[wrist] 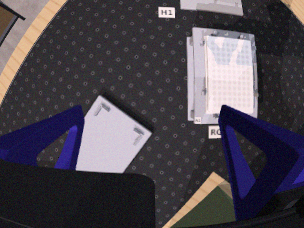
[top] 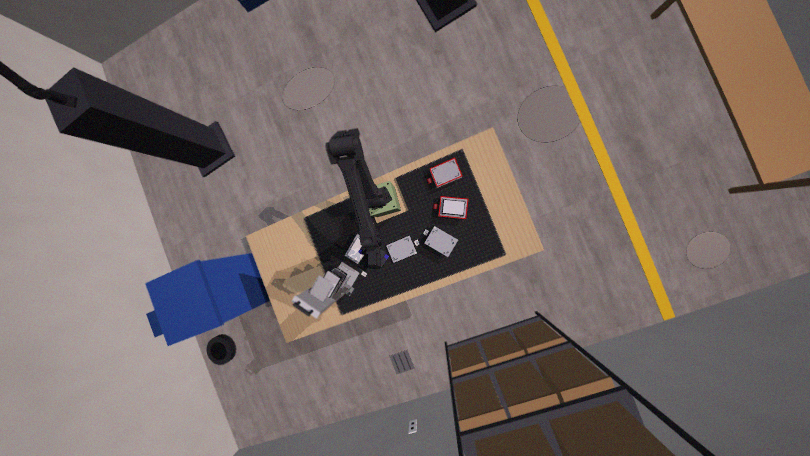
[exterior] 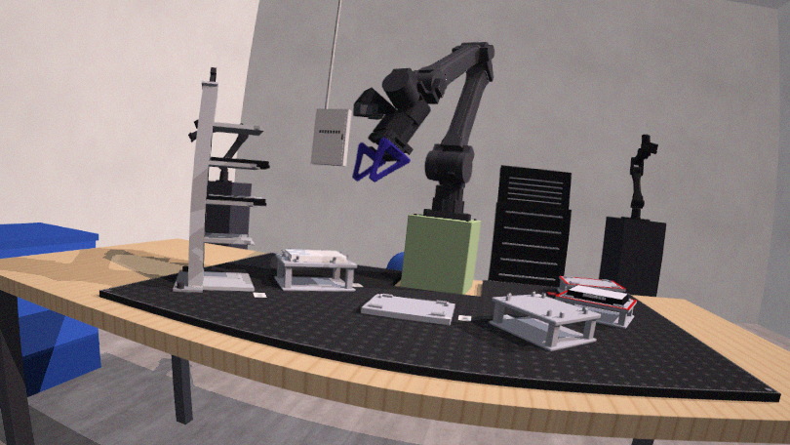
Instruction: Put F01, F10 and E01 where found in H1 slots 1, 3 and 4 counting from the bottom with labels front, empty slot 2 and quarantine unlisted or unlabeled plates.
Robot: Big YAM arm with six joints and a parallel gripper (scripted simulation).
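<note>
Right now my hand is 90 mm past the white well plate, 110 mm to the left of it and 180 mm above it. Round my hand: flat grey nest (40 mm ahead, 110 mm to the left, 240 mm below); then RG label (140 mm behind, 20 mm to the right, 250 mm below); then regrip nest RG (90 mm behind, 120 mm to the right, 190 mm below).
</note>
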